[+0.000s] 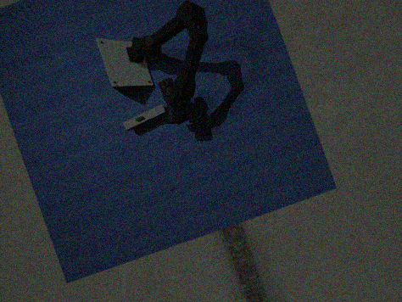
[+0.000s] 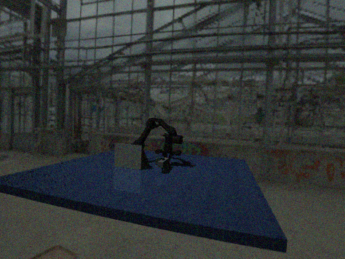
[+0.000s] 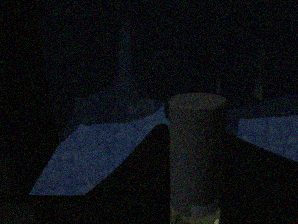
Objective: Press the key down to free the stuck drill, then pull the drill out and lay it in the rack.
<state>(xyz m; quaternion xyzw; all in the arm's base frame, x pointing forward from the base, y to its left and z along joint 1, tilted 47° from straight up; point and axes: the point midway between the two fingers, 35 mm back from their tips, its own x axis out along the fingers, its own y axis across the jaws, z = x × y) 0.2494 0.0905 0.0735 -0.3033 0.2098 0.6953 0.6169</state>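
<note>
My gripper tip is 4 cm to the left of the drill, 4 cm below it and 1 cm short of it. From my gripper tip the other things lie so: long grey block: 14 cm to the right, 3 cm above, 2 cm ahead.
</note>
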